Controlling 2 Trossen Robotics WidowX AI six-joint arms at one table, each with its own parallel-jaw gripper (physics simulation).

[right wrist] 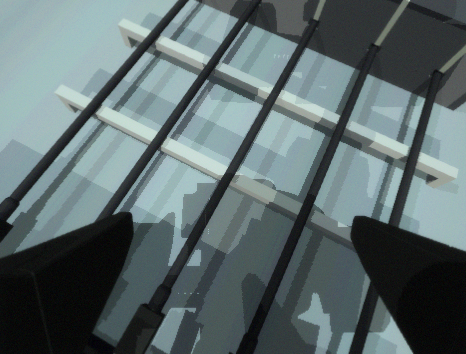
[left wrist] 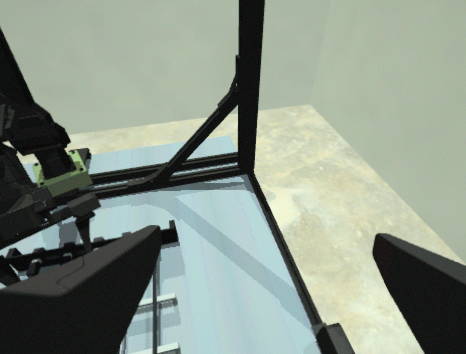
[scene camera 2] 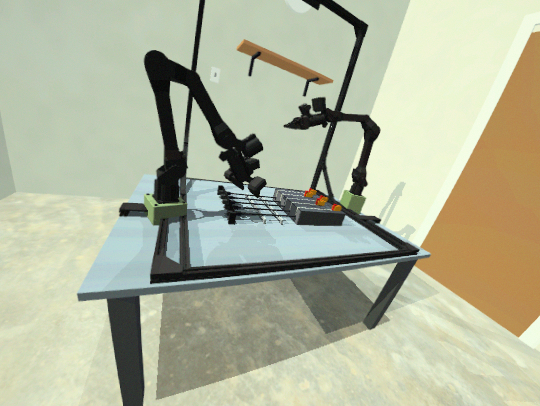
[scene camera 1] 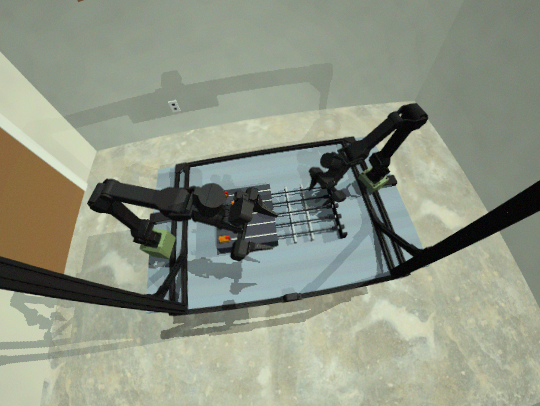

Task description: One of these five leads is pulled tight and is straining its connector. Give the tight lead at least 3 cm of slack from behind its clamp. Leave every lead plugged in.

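Frame: origin at the left arm's base, x left, y ahead, z down, level; metres.
Where they show: left gripper, between the fingertips: (left wrist: 265,239) (scene camera 2: 285,126) (scene camera 1: 275,231); right gripper, between the fingertips: (right wrist: 244,224) (scene camera 2: 250,193) (scene camera 1: 315,198); left arm's base, origin of its link: (scene camera 2: 355,193) (scene camera 1: 153,239); right arm's base, origin of its link: (left wrist: 58,167) (scene camera 2: 165,198) (scene camera 1: 374,176).
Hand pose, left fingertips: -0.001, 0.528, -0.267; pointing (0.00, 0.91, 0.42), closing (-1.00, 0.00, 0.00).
Each offset is from my left fingertips to the top centre of the thing, as dx, dy, dz. "pt": to the spot under its first point. Level surfaces: height alone.
Five black leads {pt +0.247, +0.071, +0.350} (right wrist: 248,142) run side by side from a dark block (right wrist: 345,45) (scene camera 2: 320,217), across two white rails (right wrist: 435,167) (scene camera 1: 294,232), to the black connectors at the far bar {pt +0.154, +0.249, +0.338} (scene camera 1: 342,231) (left wrist: 170,235). Which lead is tight cannot be told. Orange-red clamps (scene camera 1: 224,239) (scene camera 2: 321,200) sit on the block's other end. My right gripper (right wrist: 244,224) (scene camera 1: 325,191) (scene camera 2: 246,186) is open, above the leads near their connector end, with several leads showing between its fingertips. My left gripper (left wrist: 265,239) (scene camera 1: 276,230) (scene camera 2: 286,125) is open and empty, high above the block.
A black frame (scene camera 1: 270,152) (scene camera 2: 300,263) borders the blue table {dz +0.377} (scene camera 2: 125,272). Its upright and brace (left wrist: 248,90) rise at the table's edge. The left arm (scene camera 1: 172,202) covers part of the block in scene camera 1. A wooden shelf (scene camera 2: 285,62) hangs on the wall.
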